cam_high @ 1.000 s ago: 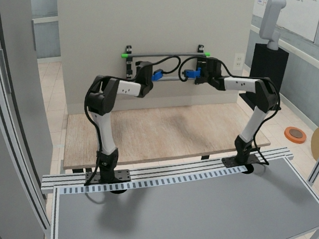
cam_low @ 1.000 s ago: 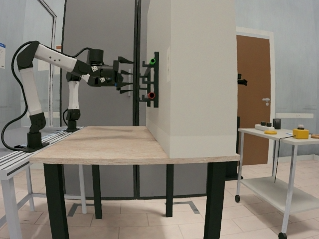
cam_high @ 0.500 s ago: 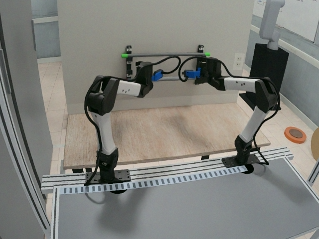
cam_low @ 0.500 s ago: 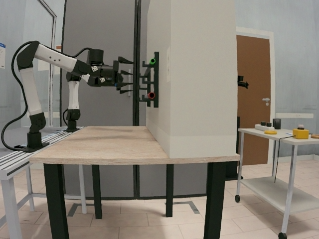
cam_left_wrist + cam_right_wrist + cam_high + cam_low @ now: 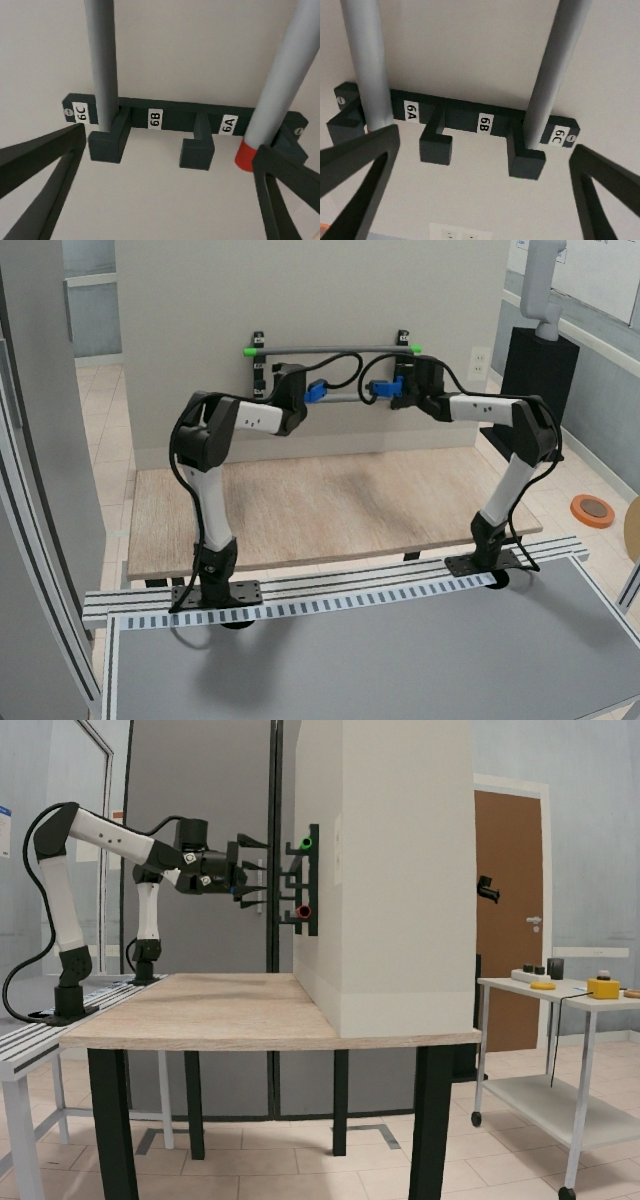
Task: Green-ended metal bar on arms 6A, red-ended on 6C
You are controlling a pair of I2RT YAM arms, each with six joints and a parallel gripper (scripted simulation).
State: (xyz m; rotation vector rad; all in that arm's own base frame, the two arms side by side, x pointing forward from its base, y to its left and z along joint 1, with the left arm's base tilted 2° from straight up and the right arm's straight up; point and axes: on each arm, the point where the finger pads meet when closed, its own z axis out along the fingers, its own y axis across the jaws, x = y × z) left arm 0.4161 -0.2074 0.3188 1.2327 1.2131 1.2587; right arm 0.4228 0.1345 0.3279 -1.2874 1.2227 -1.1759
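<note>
My right gripper is now 15 cm to the right of the green-ended bar, 8 cm short of it and 4 cm below it. The rest, counted from my right hand: beige wall panel: 23 cm ahead, 19 cm to the left, 14 cm above; then wall socket: 32 cm to the right, 12 cm ahead, 1 cm below; then red-ended bar: 16 cm to the left, 10 cm below, 8 cm ahead.
</note>
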